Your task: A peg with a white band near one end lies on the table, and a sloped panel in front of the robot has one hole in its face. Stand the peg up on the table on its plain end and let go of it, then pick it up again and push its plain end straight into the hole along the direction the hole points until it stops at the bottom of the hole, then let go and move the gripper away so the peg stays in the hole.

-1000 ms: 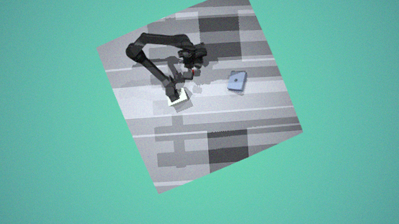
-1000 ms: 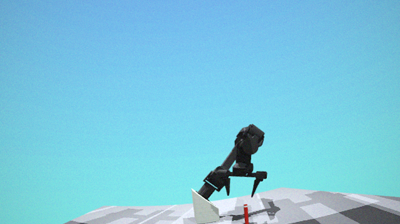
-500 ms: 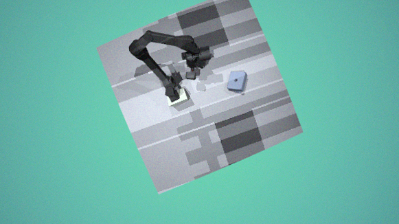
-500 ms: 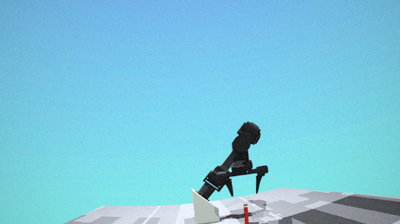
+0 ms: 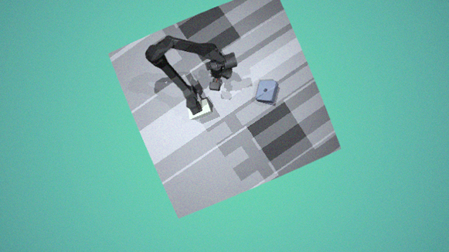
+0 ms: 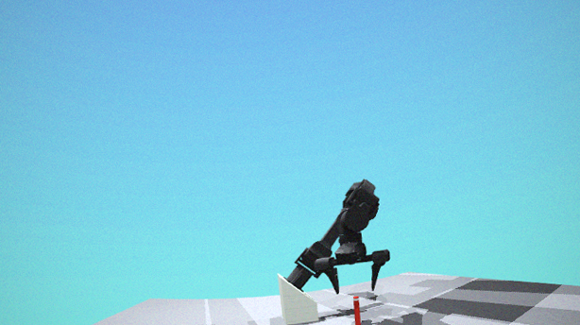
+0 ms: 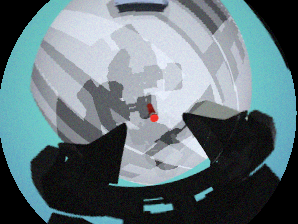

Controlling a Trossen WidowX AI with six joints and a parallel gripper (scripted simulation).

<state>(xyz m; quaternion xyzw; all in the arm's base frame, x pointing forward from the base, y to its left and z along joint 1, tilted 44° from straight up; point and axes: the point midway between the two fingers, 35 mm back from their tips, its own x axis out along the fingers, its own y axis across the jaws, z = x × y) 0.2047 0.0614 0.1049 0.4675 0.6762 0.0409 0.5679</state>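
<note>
Right now the red peg is 40 mm below my gripper tip. Also, from my gripper tip: sloped blue-grey panel: 260 mm ahead, 210 mm to the right, 40 mm below.
</note>
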